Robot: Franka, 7 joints.
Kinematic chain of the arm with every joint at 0, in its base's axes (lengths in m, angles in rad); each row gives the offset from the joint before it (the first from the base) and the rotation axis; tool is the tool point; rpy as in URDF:
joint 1: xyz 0 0 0.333 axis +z
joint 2: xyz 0 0 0 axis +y
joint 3: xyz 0 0 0.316 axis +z
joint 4: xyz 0.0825 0 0 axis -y
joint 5: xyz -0.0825 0 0.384 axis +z
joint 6: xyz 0 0 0 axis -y
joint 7: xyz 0.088 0 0 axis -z
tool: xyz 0 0 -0.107 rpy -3.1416 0 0
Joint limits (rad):
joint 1: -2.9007..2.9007
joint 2: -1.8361..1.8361
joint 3: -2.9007..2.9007
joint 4: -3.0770..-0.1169
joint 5: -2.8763..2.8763
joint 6: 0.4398..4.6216
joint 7: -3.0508..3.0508
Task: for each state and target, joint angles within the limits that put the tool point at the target. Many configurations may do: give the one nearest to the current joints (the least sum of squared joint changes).
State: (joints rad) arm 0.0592 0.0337 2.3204 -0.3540 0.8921 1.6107 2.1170
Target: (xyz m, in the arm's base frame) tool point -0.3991 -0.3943 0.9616
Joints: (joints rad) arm 0.8828 -0.4873 2.6390 -0.3398 1.0081 2.0598 2.1170
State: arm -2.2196 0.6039 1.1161 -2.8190 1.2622 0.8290 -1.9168
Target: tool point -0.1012 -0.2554 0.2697
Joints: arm -2.9007 0.4547 0.4717 -2.7069 1.1494 0.6118 -1.9168
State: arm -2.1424 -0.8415 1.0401 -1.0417 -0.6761 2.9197 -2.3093
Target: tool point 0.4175 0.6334 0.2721
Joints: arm -1.4056 -1.3755 1.7482 -1.4159 -0.8699 3.2270 -2.3093
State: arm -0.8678 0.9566 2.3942 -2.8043 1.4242 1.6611 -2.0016
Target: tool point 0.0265 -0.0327 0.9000
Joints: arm -1.0516 1.3083 2.9007 -2.0471 1.6121 1.3825 -2.0016
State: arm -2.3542 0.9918 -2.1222 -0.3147 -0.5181 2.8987 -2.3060
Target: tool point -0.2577 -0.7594 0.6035
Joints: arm -1.8192 1.2561 -2.1089 -0.1995 -0.4897 2.8301 -2.3060
